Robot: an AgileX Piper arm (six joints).
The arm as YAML. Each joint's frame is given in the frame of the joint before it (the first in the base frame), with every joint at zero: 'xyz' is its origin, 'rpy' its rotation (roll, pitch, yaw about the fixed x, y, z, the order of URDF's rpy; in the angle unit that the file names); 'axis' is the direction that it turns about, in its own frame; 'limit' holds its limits. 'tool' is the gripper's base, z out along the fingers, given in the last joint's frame.
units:
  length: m
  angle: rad
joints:
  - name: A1
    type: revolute
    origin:
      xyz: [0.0, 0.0, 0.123]
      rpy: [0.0, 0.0, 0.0]
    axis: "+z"
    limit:
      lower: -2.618
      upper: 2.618
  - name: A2
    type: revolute
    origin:
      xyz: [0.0, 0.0, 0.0]
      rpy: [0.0, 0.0, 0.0]
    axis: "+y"
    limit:
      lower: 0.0
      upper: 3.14
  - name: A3
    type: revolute
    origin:
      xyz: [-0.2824, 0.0, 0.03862]
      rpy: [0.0, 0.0, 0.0]
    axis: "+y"
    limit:
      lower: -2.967
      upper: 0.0
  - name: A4
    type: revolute
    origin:
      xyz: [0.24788, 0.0, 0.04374]
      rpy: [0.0, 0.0, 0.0]
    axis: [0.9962, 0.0, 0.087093]
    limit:
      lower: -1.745
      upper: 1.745
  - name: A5
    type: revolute
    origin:
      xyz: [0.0, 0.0, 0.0]
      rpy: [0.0, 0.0, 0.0]
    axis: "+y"
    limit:
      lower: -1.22
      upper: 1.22
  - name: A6
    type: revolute
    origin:
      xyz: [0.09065, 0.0, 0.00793]
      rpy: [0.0, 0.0, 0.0]
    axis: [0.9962, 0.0, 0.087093]
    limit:
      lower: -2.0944
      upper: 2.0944
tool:
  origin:
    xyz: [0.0, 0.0, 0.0]
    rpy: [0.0, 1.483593, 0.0]
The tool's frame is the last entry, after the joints.
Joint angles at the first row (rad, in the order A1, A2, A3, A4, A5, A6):
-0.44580, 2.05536, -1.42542, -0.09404, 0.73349, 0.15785
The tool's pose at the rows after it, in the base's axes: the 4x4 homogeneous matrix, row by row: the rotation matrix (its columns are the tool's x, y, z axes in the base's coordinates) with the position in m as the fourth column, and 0 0 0 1 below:
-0.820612 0.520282 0.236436 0.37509; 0.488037 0.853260 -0.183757 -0.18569; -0.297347 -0.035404 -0.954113 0.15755; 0 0 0 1
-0.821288 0.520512 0.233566 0.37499; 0.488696 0.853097 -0.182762 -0.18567; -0.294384 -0.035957 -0.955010 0.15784; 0 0 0 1
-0.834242 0.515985 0.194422 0.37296; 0.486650 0.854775 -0.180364 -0.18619; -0.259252 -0.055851 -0.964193 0.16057; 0 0 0 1
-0.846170 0.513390 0.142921 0.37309; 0.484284 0.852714 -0.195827 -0.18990; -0.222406 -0.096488 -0.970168 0.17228; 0 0 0 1
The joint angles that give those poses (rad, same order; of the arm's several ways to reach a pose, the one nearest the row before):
-0.44580, 2.05538, -1.42611, -0.09552, 0.73348, 0.15785
-0.44579, 2.05536, -1.42772, -0.09553, 0.73827, 0.15787
-0.44580, 2.05536, -1.44342, -0.11105, 0.79235, 0.15785
-0.44580, 2.05536, -1.49653, -0.14885, 0.88811, 0.16697

